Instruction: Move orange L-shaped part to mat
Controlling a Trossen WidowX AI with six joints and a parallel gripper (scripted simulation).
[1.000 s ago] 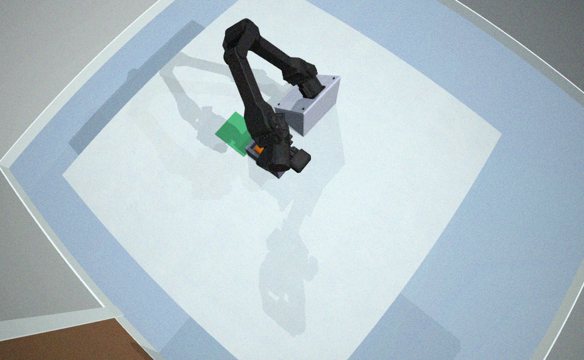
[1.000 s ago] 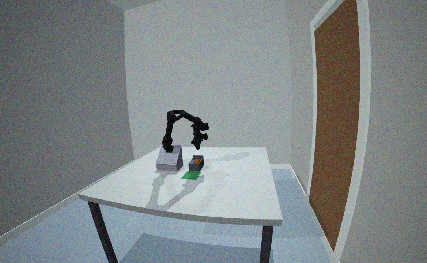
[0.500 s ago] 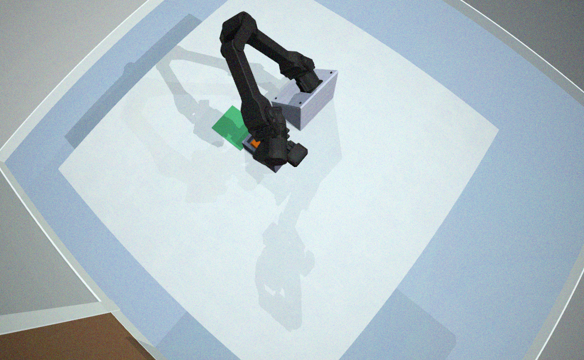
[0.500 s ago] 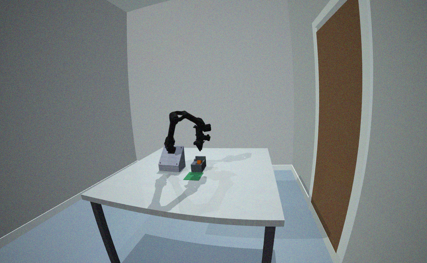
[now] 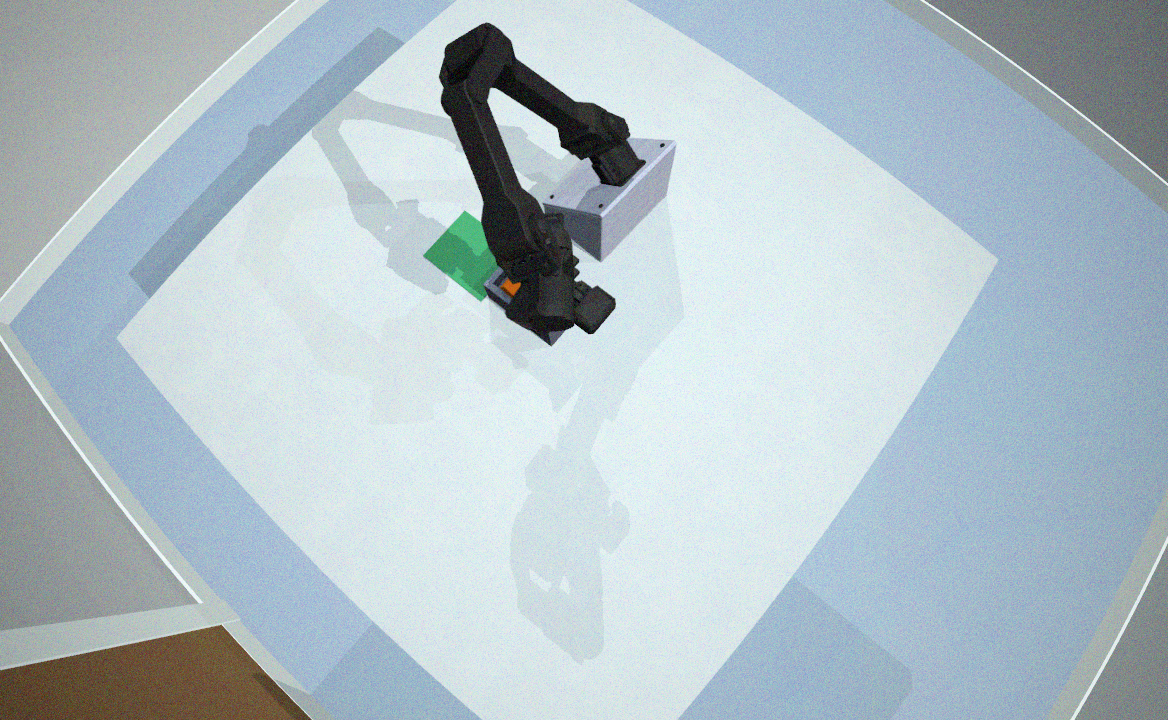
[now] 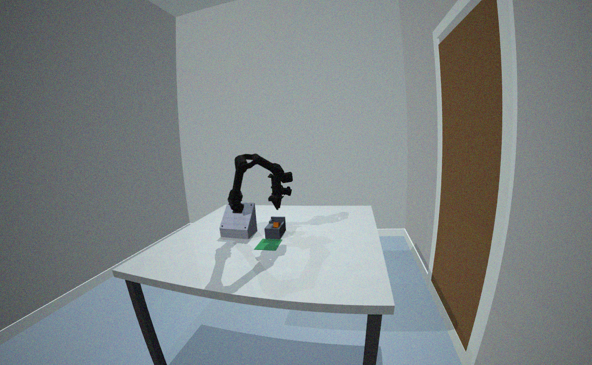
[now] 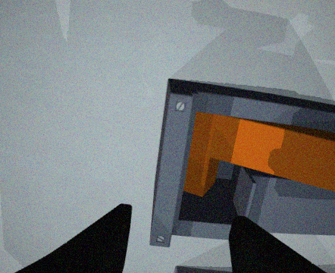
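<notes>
My gripper tip is 100 mm above the orange L-shaped part and 50 mm to the left of it. From my gripper tip the other things lie so: green mat 220 mm to the right, 160 mm below.
</notes>
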